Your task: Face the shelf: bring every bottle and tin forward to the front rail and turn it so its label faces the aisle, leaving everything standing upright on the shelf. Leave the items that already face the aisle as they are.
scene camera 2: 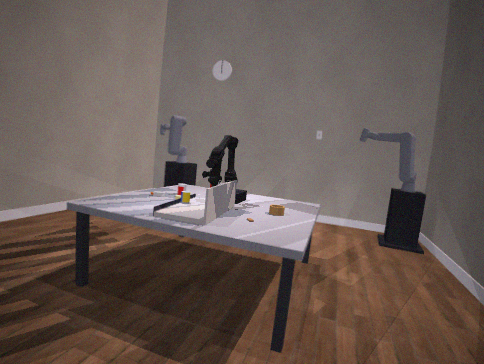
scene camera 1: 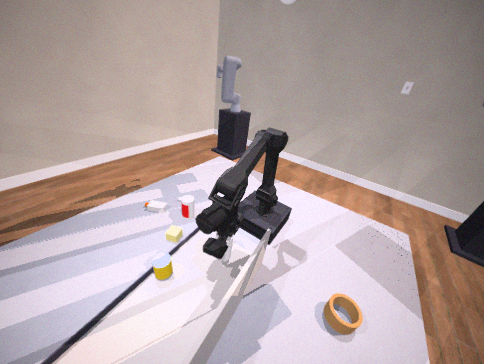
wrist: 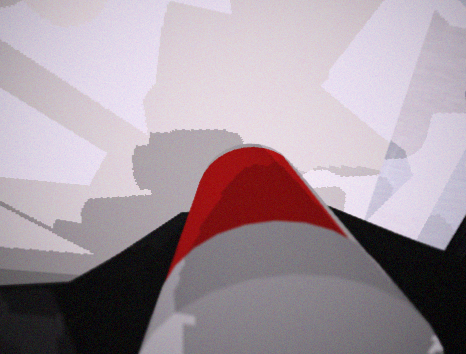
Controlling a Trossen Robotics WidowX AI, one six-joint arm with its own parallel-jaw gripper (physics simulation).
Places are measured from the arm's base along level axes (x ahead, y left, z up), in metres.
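Pixels of known places: gripper, fingertip midpoint: (wrist: 253, 217); arm's base, link origin: (scene camera 1: 264, 210).
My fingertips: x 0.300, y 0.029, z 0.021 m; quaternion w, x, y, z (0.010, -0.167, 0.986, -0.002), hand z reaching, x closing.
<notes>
For each thing: its middle in the pictures, then the offset to it from my fingertips. "spot": a spot on its surface instead. Level surfaces: height alone.
- bottle, surface spot: (wrist: 255, 185) spot: dx +0.011, dy -0.027, dz +0.032 m
- yellow-and-white tin, body centre: (scene camera 1: 162, 266) (scene camera 2: 185, 197) dx +0.167, dy -0.104, dz -0.034 m
- red-and-white can, body centre: (scene camera 1: 188, 207) (scene camera 2: 182, 190) dx -0.077, dy -0.304, dz -0.045 m
- pale yellow block, body centre: (scene camera 1: 174, 233) dx +0.046, dy -0.232, dz -0.076 m
- white item with an orange end, body centre: (scene camera 1: 155, 206) dx +0.010, dy -0.448, dz -0.081 m
- orange ring, body centre: (scene camera 1: 342, 313) (scene camera 2: 276, 209) dx -0.131, dy +0.394, dz -0.070 m
- table, surface height: dz -0.095 m
- small orange piece, body centre: (scene camera 2: 250, 219) dx +0.167, dy +0.333, dz -0.091 m
My gripper (scene camera 1: 221, 246) (scene camera 2: 212, 181) (wrist: 253, 217) is shut on a white-grey bottle with a red label. That bottle (wrist: 255, 185) (scene camera 2: 211, 185) is held between the fingers over the shelf; the fingers mostly hide it in scene camera 1. The shelf has a black front rail (scene camera 1: 115, 298) and a pale back panel (scene camera 1: 227, 312) (scene camera 2: 216, 202). A yellow-and-white tin (scene camera 1: 162, 269) (scene camera 2: 186, 197) stands upright at the rail, left of the gripper in scene camera 1. A red-and-white can (scene camera 1: 187, 207) (scene camera 2: 181, 189) stands upright past the rail's far end.
A pale yellow block (scene camera 1: 174, 233) and a white item with an orange end (scene camera 1: 157, 206) lie beyond the rail. An orange ring (scene camera 1: 334, 321) (scene camera 2: 277, 212) lies behind the back panel on the table (scene camera 1: 385, 300). A small orange piece (scene camera 2: 250, 220) lies near it.
</notes>
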